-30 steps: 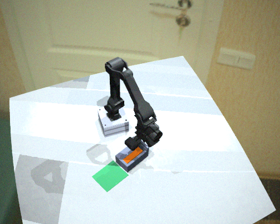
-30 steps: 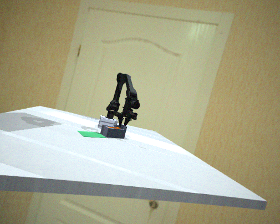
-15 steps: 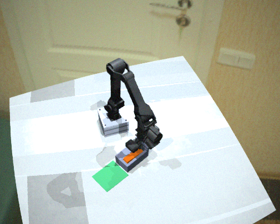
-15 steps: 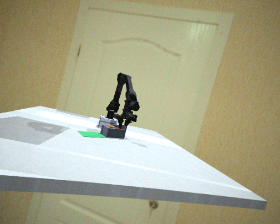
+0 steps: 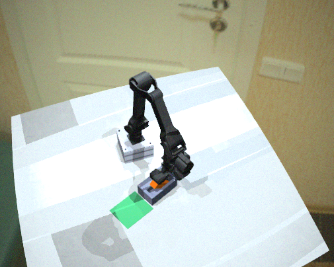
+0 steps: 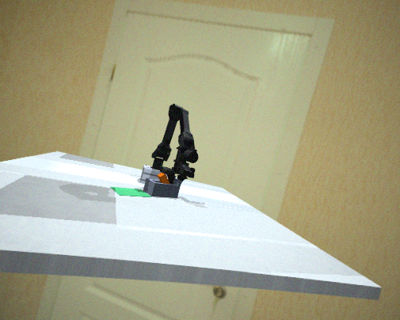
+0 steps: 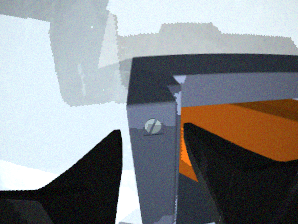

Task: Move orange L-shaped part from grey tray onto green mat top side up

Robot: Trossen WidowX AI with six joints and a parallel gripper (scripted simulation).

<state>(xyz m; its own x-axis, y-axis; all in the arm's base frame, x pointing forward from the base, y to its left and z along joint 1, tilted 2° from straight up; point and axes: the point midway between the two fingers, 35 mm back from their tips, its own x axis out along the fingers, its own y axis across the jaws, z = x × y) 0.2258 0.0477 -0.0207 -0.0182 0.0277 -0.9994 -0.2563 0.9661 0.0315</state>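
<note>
Right now the orange L-shaped part is 10 mm ahead of my gripper tip, 50 mm to the right of it and 10 mm above it. Also, from my gripper tip: green mat 50 mm ahead, 220 mm to the right, 50 mm below.
</note>
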